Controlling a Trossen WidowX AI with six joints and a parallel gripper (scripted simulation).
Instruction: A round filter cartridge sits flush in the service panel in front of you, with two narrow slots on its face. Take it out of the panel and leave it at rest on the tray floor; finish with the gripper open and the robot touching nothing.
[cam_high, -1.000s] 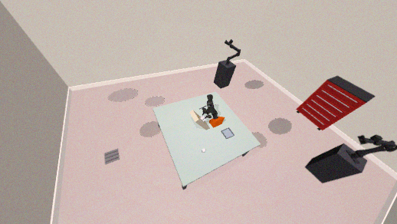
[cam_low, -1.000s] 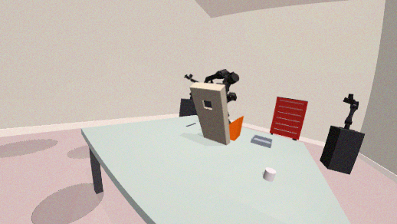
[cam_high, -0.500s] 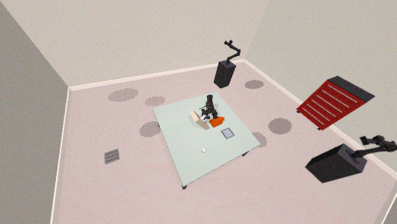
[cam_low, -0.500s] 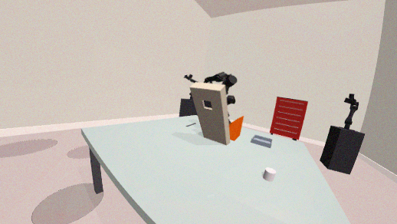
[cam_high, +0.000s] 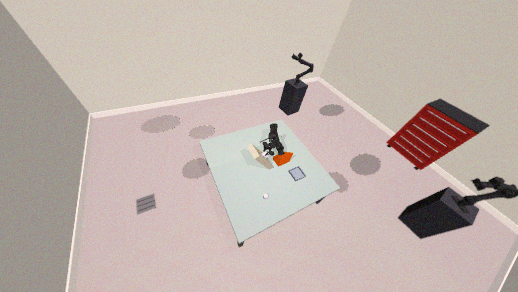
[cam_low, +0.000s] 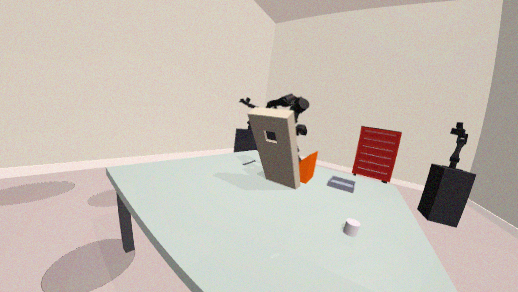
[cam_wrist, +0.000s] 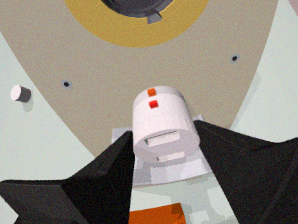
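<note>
Now: the grey tray 310 mm behind my gripper tip, 320 mm to the left of it and 220 mm below it. From my gripper tip the other things lie so: white cylindrical tool: right at my gripper tip.
</note>
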